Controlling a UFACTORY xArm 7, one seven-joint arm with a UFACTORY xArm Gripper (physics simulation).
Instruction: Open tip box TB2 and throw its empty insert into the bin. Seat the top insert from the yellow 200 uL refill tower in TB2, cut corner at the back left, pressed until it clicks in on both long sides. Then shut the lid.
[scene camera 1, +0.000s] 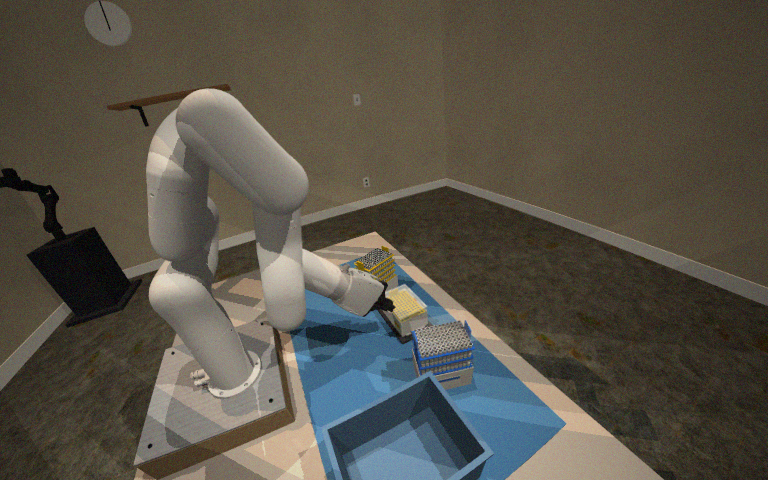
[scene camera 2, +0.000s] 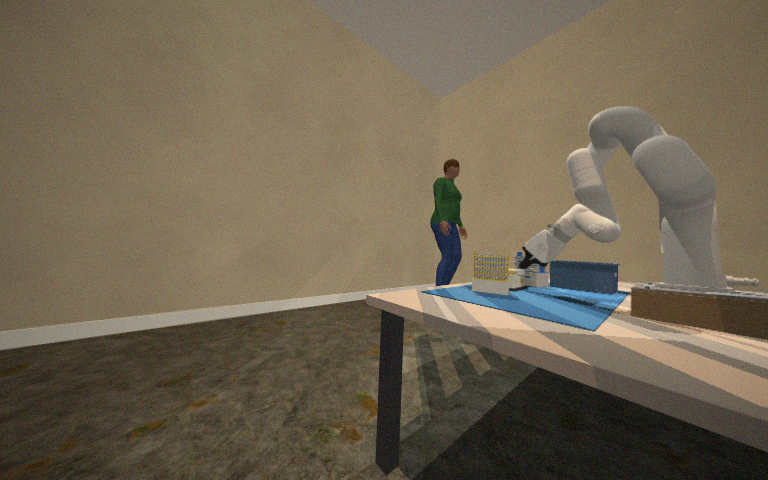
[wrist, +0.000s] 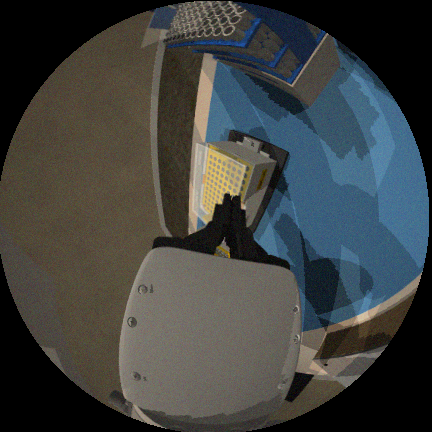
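A white tip box (scene camera 1: 413, 326) (wrist: 261, 162) stands on a black base (wrist: 281, 160). I cannot read which box it is. Its clear lid (wrist: 199, 167) stands open on the side away from the arm. A yellow insert (scene camera 1: 404, 302) (wrist: 222, 175) with a grid of holes lies in the box; I see no tips in it. My gripper (scene camera 1: 391, 307) (scene camera 2: 522, 267) (wrist: 228, 204) is shut and empty, its fingertips at the near edge of the insert; contact is unclear. The yellow refill tower (scene camera 1: 383, 267) (scene camera 2: 490, 267) stands behind the box, its layers filled with tips. The blue-grey bin (scene camera 1: 373, 420) (scene camera 2: 583, 276) stands at the front.
A blue refill tower (scene camera 1: 444, 353) (wrist: 295, 60) stands between the tip box and the bin. These things stand on a blue mat (scene camera 1: 339, 390). The robot's base plate (scene camera 1: 226, 421) is on the left. A person (scene camera 2: 447, 203) stands beyond the table.
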